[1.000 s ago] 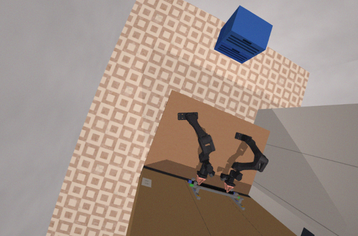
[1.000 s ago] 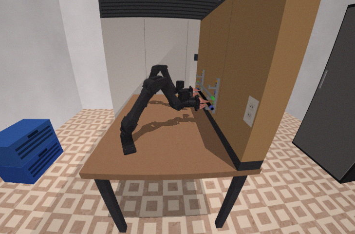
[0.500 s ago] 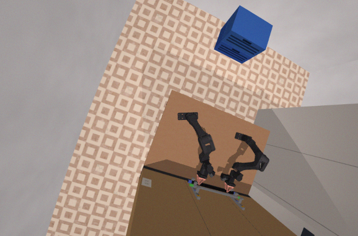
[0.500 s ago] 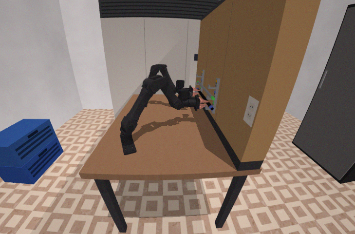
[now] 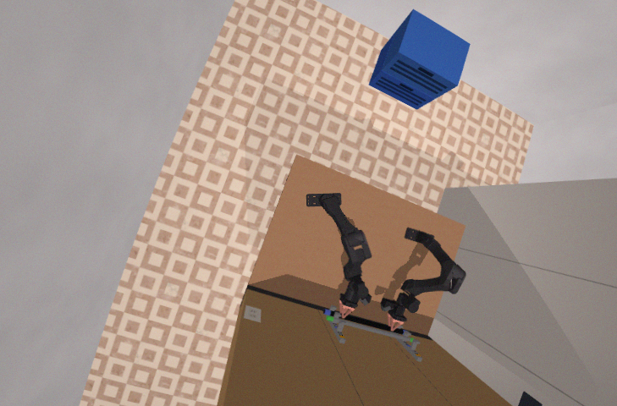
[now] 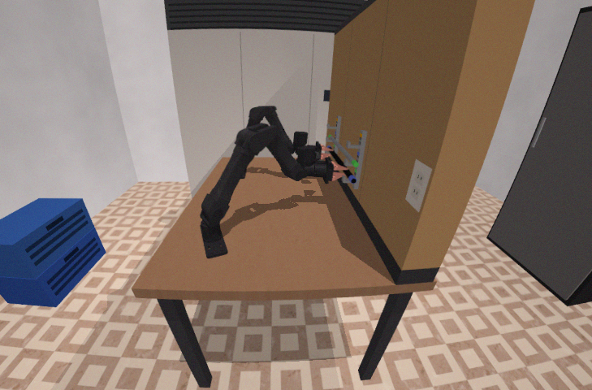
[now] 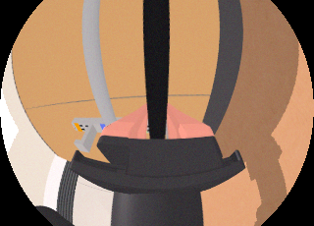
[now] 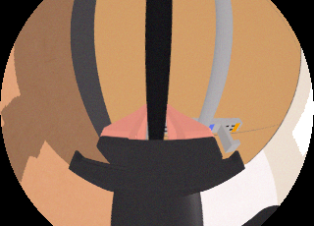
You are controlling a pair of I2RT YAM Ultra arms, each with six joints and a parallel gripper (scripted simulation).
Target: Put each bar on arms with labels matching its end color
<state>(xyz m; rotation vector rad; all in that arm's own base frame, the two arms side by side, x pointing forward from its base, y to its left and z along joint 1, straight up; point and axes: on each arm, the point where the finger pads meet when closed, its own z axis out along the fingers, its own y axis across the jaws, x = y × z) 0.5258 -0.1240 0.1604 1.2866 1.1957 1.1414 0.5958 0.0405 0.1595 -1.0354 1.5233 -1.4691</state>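
The black bar lies 15 cm to the left of my right hand. Also, from my right hand: brown wall panel 11 cm ahead, 10 cm to the left, 27 cm above; black baseboard 5 cm ahead, 10 cm to the left, 13 cm below.
My left hand is 150 mm to the left of the black bar and 10 mm short of it. Also, from my left hand: brown wall panel: 260 mm above, 200 mm to the right, 110 mm ahead; black baseboard: 200 mm to the right, 130 mm below, 50 mm ahead.
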